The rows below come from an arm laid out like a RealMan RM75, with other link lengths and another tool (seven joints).
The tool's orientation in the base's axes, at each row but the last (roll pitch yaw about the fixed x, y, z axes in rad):
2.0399, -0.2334, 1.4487
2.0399, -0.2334, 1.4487
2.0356, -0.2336, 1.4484
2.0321, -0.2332, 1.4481
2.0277, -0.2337, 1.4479
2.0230, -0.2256, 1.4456
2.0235, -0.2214, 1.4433
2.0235, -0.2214, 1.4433
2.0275, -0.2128, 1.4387
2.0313, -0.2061, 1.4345
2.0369, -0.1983, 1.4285
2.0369, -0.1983, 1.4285
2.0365, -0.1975, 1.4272
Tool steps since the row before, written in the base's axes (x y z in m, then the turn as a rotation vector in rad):
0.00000, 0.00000, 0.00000, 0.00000, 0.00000, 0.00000
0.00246, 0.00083, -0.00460, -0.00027, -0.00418, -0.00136
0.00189, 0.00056, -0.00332, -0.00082, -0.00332, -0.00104
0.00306, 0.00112, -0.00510, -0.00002, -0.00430, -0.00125
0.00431, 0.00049, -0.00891, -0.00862, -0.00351, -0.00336
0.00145, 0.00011, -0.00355, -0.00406, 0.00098, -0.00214
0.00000, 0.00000, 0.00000, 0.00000, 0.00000, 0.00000
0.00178, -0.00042, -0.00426, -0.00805, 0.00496, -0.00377
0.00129, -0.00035, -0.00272, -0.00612, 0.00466, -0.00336
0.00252, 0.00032, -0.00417, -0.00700, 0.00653, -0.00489
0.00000, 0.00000, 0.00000, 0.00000, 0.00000, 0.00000
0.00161, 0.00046, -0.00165, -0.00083, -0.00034, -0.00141
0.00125, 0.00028, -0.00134, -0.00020, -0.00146, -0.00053
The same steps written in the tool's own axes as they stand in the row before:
0.00000, 0.00000, 0.00000, 0.00000, 0.00000, 0.00000
0.00003, -0.00317, 0.00423, -0.00438, -0.00021, 0.00038
0.00000, -0.00224, 0.00315, -0.00354, -0.00038, -0.00026
0.00027, -0.00346, 0.00496, -0.00444, 0.00002, 0.00056
-0.00108, -0.00613, 0.00771, -0.00519, -0.00557, -0.00631
-0.00051, -0.00255, 0.00282, -0.00003, -0.00378, -0.00278
0.00000, 0.00000, 0.00000, 0.00000, 0.00000, 0.00000
-0.00112, -0.00290, 0.00344, 0.00297, -0.00785, -0.00576
-0.00075, -0.00177, 0.00235, 0.00302, -0.00662, -0.00419
-0.00021, -0.00269, 0.00407, 0.00440, -0.00878, -0.00438
0.00000, 0.00000, 0.00000, 0.00000, 0.00000, 0.00000
0.00035, -0.00088, 0.00215, -0.00072, -0.00150, -0.00011
0.00018, -0.00072, 0.00170, -0.00155, -0.00020, 0.00011

